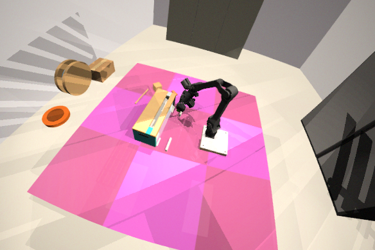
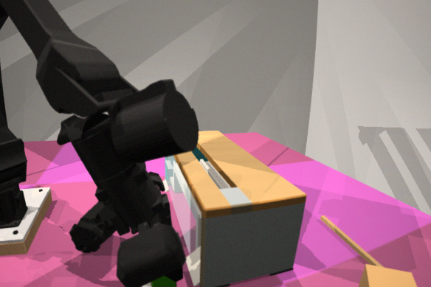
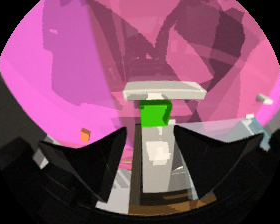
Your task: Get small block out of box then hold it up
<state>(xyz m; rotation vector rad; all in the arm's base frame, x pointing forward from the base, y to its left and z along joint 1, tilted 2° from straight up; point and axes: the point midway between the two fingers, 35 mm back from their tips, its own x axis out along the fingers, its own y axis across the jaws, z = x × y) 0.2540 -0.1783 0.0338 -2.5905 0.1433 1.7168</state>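
Now: gripper tip 2 cm past the green block, 2 cm above it and 1 cm to the right of it. Also, from my gripper tip: box (16 cm to the left, 8 cm ahead, 3 cm above).
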